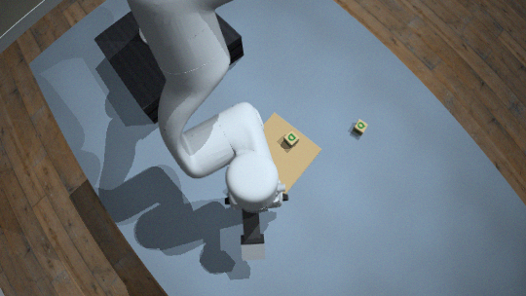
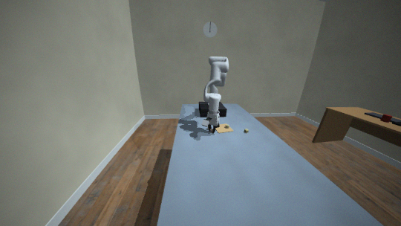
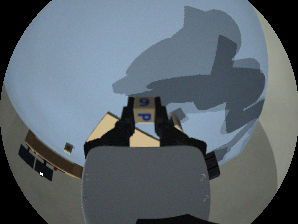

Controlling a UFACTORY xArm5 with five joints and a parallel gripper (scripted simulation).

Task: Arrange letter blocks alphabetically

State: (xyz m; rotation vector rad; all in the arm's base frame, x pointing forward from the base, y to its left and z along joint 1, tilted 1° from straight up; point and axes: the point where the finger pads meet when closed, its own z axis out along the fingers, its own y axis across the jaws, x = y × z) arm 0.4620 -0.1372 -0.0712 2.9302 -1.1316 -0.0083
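The tan mat is 50 mm behind my hand, 120 mm to the left of it and 20 mm below it. From my hand the other things lie so: block (40 mm behind, 160 mm to the left).
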